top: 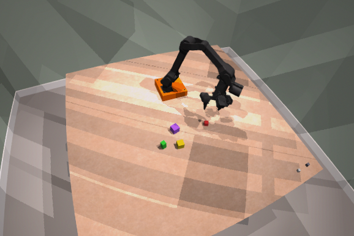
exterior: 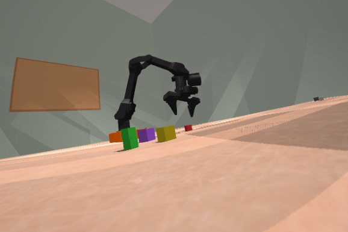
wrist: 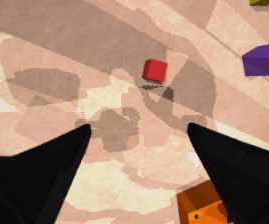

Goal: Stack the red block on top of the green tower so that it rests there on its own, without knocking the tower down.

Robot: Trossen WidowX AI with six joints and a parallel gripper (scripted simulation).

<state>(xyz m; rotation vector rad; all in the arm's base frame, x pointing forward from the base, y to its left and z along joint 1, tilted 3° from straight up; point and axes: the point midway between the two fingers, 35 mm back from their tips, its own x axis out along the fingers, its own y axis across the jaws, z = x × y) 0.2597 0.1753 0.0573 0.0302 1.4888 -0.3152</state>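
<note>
Right now my gripper tip is 40 mm short of the red block, 50 mm to the left of it and 50 mm above it. Also, from my gripper tip: purple block: 20 mm ahead, 230 mm to the right, 50 mm below; then yellow block: 120 mm ahead, 240 mm to the right, 50 mm below.
</note>
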